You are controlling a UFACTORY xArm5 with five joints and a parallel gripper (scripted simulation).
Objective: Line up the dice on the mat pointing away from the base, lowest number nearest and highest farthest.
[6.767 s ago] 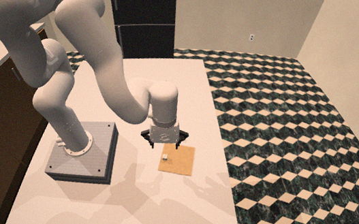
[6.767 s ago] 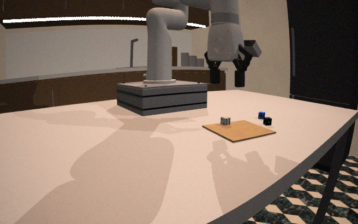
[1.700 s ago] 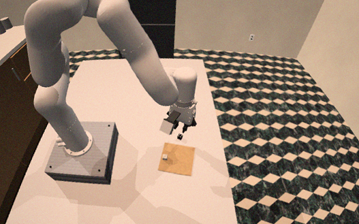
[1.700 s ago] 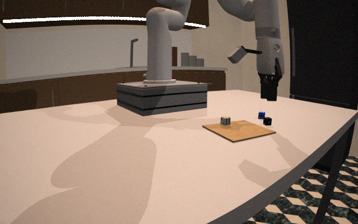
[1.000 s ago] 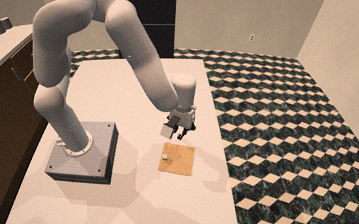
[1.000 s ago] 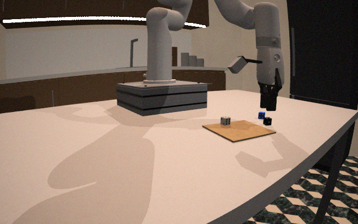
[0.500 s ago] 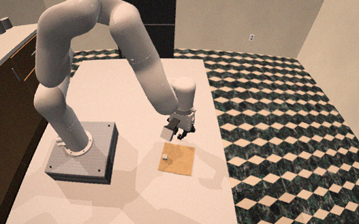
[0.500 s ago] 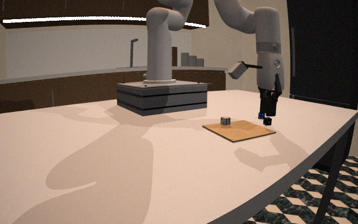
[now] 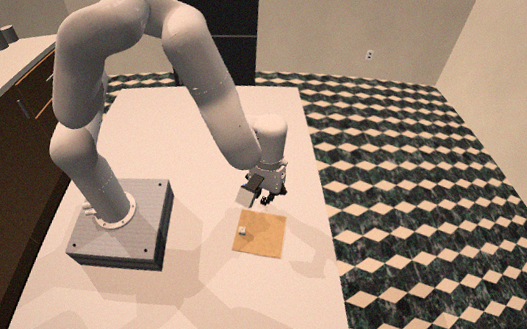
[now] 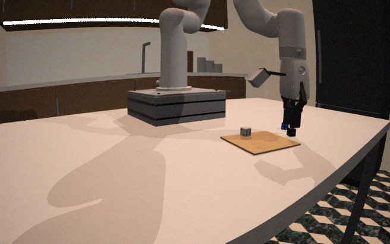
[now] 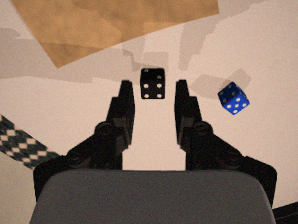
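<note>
Right now my hand is 40 mm above the black die. From my hand the other things lie so: blue die 60 mm to the left, 40 mm below, 40 mm behind; tan mat 100 mm to the right, 40 mm below, 40 mm behind; white die 90 mm to the right, 90 mm behind, 30 mm below.
</note>
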